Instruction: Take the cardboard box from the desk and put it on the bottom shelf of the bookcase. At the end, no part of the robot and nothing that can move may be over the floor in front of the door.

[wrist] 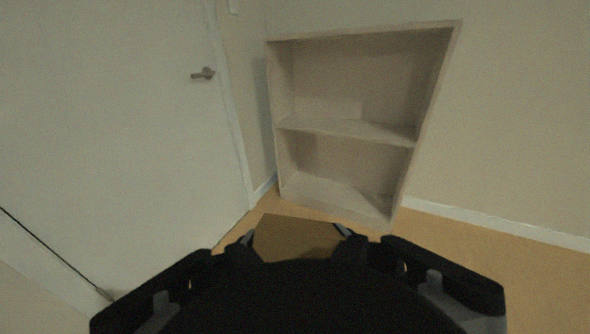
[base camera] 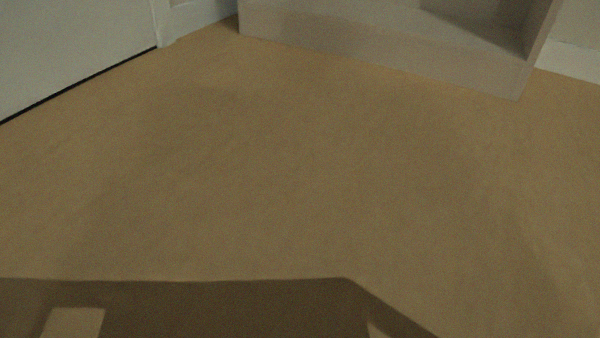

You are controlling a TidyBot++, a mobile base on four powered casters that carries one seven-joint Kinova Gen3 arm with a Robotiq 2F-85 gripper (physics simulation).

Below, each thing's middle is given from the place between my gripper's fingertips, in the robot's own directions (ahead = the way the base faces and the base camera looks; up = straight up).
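Labels:
With the brown cardboard box (wrist: 277, 237) as my reference, I find my hand 1 cm above it, 3 cm past it and 1 cm to the right of it.

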